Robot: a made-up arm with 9 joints. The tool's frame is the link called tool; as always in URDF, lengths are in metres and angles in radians. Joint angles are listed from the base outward.
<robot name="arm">
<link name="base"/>
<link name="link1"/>
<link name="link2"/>
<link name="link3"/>
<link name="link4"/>
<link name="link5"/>
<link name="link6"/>
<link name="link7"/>
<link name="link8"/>
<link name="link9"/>
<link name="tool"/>
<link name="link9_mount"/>
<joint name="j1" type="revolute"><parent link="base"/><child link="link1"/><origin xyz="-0.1 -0.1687 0.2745" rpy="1.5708 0 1.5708"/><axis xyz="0 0 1"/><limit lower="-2.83" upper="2.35"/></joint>
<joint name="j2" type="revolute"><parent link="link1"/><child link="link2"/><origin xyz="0.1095 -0.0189 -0.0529" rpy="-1.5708 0 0"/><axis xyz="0 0 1"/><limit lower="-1.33" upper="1.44"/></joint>
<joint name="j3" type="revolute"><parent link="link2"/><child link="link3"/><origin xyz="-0.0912 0.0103 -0.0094" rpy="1.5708 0 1.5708"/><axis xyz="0 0 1"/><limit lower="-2.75" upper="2.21"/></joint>
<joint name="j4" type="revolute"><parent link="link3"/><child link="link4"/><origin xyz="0.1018 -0.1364 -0.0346" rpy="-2.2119 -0.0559 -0.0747"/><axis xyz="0 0 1"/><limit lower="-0.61" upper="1.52"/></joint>
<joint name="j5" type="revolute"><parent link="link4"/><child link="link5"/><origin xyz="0.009 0.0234 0.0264" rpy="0.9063 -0.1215 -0.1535"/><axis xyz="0 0 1"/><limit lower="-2.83" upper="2.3"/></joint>
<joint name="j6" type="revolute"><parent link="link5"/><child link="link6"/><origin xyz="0.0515 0.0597 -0.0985" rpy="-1.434 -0.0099 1.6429"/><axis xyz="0 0 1"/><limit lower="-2.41" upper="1.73"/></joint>
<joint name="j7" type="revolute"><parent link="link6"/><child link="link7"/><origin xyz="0.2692 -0.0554 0.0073" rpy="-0.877 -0.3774 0.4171"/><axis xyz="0 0 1"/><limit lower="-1.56" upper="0.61"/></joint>
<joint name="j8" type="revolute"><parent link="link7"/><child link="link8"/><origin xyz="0.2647 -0.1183 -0.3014" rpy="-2.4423 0.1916 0.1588"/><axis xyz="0 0 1"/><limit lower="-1.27" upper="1.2"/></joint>
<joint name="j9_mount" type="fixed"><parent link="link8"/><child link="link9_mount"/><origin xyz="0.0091 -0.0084 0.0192"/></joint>
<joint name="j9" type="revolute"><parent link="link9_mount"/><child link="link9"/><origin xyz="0.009 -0.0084 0.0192" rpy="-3.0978 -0.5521 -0.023"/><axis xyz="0 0 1"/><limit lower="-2.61" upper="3.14"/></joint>
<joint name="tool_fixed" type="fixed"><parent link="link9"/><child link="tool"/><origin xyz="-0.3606 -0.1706 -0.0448" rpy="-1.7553 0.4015 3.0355"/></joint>
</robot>
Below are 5 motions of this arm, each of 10 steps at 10 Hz.
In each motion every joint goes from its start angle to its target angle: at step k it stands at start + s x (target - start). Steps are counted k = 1, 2, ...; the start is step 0. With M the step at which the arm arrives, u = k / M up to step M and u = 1 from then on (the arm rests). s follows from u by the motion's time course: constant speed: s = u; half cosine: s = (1 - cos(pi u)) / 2; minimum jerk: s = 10 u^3 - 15 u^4 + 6 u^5.
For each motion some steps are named. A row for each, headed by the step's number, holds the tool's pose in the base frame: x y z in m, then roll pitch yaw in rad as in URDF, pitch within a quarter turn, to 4 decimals.
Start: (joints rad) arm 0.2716 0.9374 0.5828 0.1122 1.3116 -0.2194 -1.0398 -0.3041 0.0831
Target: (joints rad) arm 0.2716 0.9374 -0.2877 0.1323 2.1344 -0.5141 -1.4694 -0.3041 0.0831
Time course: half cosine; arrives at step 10
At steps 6, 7, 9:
6: 0.1519 -0.3945 0.5442 0.2362 0.6500 -0.7614
7: 0.1599 -0.4120 0.5183 0.4597 0.6563 -0.4799
9: 0.1763 -0.4189 0.4915 0.7157 0.5735 -0.1396

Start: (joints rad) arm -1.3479 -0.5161 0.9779 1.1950 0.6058 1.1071 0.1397 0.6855 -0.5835
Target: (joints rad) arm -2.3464 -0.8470 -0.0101 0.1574 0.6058 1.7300 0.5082 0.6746 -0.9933
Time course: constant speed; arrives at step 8
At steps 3, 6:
3: -0.3880 -0.6794 0.3953 1.5917 0.7548 2.6101
6: -0.4864 -0.6942 0.5282 2.0187 1.1966 2.9702

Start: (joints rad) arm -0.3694 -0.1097 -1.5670 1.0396 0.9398 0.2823 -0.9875 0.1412 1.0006
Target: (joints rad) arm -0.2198 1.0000 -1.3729 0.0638 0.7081 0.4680 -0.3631 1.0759 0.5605
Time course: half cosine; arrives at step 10
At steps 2, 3, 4, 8, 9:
2: -0.7666 -0.3530 0.4791 1.1019 0.3686 -1.6111
3: -0.6467 -0.4471 0.5413 0.9990 0.5472 -1.4767
4: -0.4697 -0.5332 0.5824 0.8863 0.7933 -1.3539
8: 0.2166 -0.4376 0.4282 -1.4792 1.2641 2.9972
9: 0.2755 -0.3830 0.3847 -1.5842 1.1604 2.9015

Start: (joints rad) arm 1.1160 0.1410 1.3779 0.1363 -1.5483 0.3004 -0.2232 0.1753 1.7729
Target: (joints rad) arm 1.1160 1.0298 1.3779 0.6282 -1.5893 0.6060 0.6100 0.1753 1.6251
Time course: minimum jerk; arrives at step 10
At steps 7, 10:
7: -0.3640 -1.3381 -0.1098 2.0004 -0.6882 -1.3448
10: -0.2310 -1.2904 -0.2809 2.0659 -0.5268 -1.3121

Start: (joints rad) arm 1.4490 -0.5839 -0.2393 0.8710 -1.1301 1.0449 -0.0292 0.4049 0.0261
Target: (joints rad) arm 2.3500 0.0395 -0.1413 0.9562 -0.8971 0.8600 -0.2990 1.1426 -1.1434
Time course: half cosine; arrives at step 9
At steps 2, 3, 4, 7, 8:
2: -0.5489 0.1933 -0.0914 1.2394 -1.0555 -0.9894
3: -0.4226 0.2333 -0.0503 1.0993 -0.9869 -0.6857
4: -0.2681 0.3021 0.0022 0.9895 -0.9005 -0.3823
7: 0.1451 0.5380 0.1761 0.8641 -0.6309 0.2347
8: 0.2154 0.5751 0.2086 0.8680 -0.5742 0.3161

